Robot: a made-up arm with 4 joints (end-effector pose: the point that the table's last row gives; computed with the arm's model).
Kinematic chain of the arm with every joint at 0, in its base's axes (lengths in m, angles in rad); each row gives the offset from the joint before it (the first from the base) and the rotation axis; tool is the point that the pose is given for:
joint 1: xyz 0 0 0.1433 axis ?
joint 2: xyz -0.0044 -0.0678 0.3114 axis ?
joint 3: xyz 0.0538 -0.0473 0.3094 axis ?
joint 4: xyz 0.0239 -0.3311 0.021 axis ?
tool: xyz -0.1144 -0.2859 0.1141
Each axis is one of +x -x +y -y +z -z.
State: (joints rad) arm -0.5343 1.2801 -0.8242 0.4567
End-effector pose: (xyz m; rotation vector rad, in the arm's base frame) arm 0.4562 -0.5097 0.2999 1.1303 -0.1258 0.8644
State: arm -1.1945 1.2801 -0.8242 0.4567
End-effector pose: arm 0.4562 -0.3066 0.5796 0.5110 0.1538 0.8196
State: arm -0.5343 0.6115 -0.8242 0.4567
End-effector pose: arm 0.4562 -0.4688 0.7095 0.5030 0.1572 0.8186
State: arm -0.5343 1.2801 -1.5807 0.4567
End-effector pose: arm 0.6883 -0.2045 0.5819 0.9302 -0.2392 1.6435
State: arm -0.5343 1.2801 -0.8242 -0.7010
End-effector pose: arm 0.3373 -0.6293 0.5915 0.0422 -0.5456 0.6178
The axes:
joint 1: +x
joint 2: +x
joint 3: -z
joint 4: +x

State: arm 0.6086 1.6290 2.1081 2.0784
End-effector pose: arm -0.1550 -0.3646 0.4858 -1.1063 -0.1860 2.3312
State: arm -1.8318 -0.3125 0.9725 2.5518
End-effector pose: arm -0.1313 0.4157 0.1381 0.3747 -0.6977 0.6865
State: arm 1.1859 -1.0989 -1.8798 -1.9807
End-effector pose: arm 0.1841 -0.4605 0.7338 -1.2433 -1.8020 1.0727
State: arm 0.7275 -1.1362 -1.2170 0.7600
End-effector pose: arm 0.5968 -0.4893 0.6666 0.3067 0.6745 1.0198
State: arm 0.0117 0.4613 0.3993 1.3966
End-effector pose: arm -0.2257 -0.5178 0.3025 1.8414 -0.2064 -0.4146
